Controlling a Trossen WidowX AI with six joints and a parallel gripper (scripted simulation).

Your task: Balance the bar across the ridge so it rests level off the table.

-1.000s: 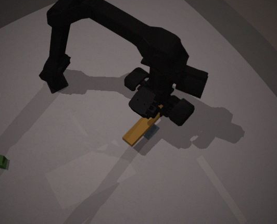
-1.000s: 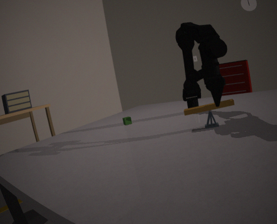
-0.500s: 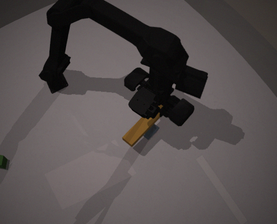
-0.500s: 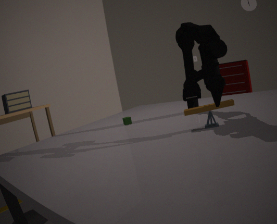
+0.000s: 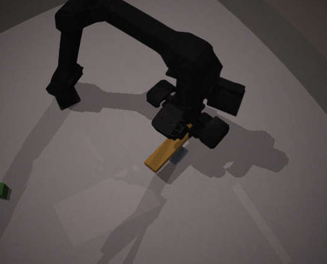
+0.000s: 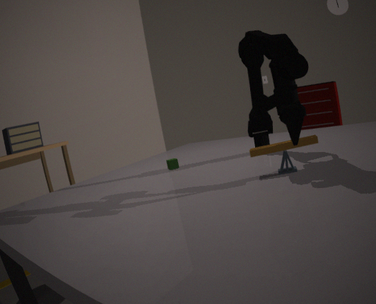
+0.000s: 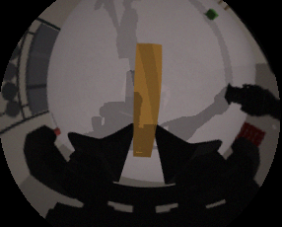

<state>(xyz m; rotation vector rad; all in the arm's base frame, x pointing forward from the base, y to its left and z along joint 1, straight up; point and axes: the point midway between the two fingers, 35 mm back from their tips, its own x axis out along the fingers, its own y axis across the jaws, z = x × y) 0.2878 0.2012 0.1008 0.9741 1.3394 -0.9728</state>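
Now: the orange bar 30 mm to the right of my gripper tip and 10 mm ahead of it. Round my gripper tip: small green cube: 490 mm to the right, 110 mm behind, 50 mm below.
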